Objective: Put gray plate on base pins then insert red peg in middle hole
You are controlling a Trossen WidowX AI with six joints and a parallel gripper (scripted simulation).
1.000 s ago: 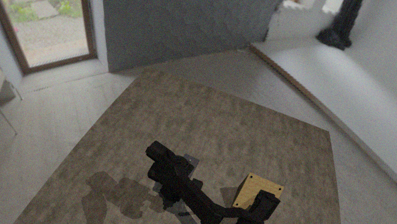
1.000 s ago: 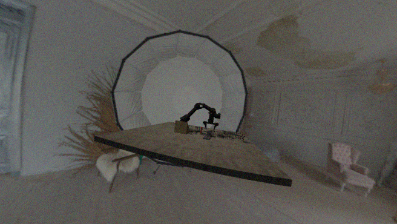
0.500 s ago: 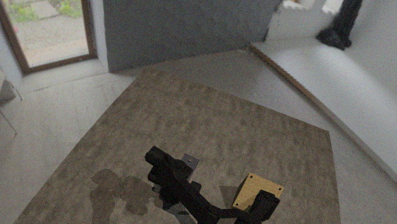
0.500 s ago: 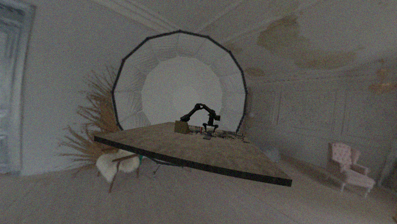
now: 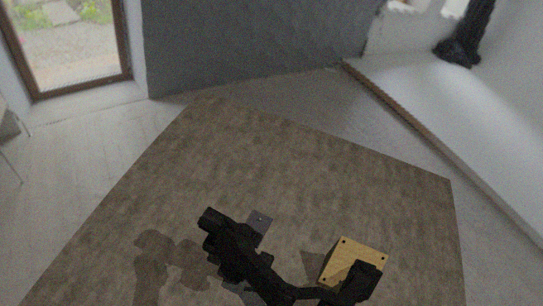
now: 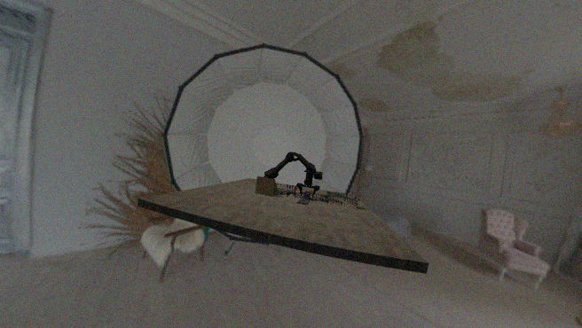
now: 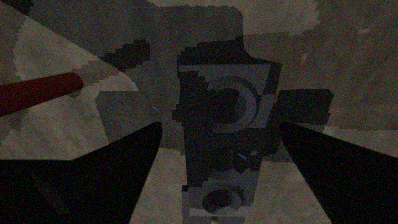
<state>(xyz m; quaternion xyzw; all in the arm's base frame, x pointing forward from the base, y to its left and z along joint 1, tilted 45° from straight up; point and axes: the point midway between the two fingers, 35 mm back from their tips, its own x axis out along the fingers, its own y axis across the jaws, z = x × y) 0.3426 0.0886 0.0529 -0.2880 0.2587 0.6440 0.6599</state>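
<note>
Right now the red peg is 11 cm behind my gripper tip, 3 cm to the left of it and 3 cm above it. The rest, counted from my gripper tip: gray plate: 2 cm above.
</note>
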